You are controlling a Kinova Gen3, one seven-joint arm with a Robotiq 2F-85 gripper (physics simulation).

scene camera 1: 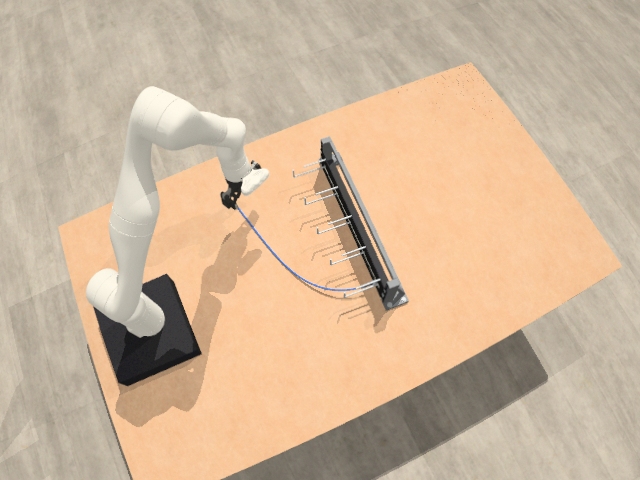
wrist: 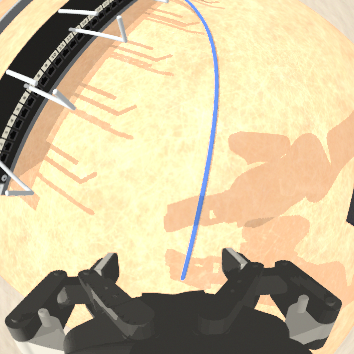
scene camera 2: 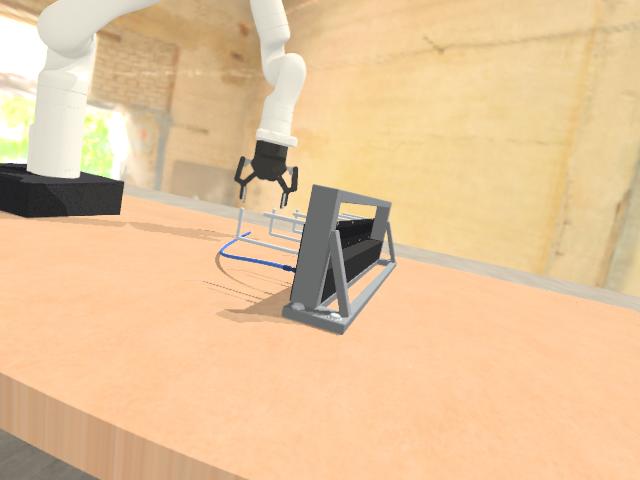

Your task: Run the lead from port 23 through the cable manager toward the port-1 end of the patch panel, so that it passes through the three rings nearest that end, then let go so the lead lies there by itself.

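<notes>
The blue lead (scene camera 1: 279,258) (scene camera 2: 253,258) (wrist: 216,85) leaves the port-23 end of the patch panel (scene camera 1: 392,290) (scene camera 2: 312,248) (wrist: 30,55) and curves toward the port-1 side, ending free. It runs outside the three rings nearest port 1: the end ring (scene camera 1: 310,171) (wrist: 17,193), the second (scene camera 1: 320,198) (wrist: 52,96) and the third (scene camera 1: 333,227) (wrist: 100,35). Whether it threads the ring beside port 23 is unclear. My gripper (scene camera 1: 240,184) (scene camera 2: 263,203) (wrist: 169,262) is open and empty, above the lead's free end, which shows between the fingers in the wrist view.
The fourth ring (scene camera 1: 347,258) and the ring nearest port 23 (scene camera 1: 364,287) (scene camera 2: 268,245) also stick out toward the robot. The black robot base (scene camera 1: 170,330) (scene camera 2: 77,198) stands at the left of the table (scene camera 1: 465,206) (scene camera 2: 439,372). Ring and arm shadows cross the table.
</notes>
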